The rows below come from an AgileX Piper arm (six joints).
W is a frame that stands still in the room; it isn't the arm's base.
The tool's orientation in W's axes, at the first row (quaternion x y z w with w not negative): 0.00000 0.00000 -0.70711 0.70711
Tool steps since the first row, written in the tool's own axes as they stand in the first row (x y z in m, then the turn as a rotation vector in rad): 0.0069 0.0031 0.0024 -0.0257 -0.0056 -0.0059; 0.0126 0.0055 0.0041 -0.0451 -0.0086 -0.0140; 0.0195 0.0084 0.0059 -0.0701 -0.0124 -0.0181; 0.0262 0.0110 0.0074 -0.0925 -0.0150 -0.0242; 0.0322 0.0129 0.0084 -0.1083 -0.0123 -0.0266; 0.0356 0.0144 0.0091 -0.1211 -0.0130 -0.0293; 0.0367 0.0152 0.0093 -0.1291 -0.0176 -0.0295
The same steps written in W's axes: 0.0031 -0.0069 0.0024 -0.0056 0.0257 -0.0059; 0.0055 -0.0126 0.0041 -0.0086 0.0451 -0.0140; 0.0084 -0.0195 0.0059 -0.0124 0.0701 -0.0181; 0.0110 -0.0262 0.0074 -0.0150 0.0925 -0.0242; 0.0129 -0.0322 0.0084 -0.0123 0.1083 -0.0266; 0.0144 -0.0356 0.0091 -0.0130 0.1211 -0.0293; 0.0152 -0.0367 0.0093 -0.0176 0.1291 -0.0295
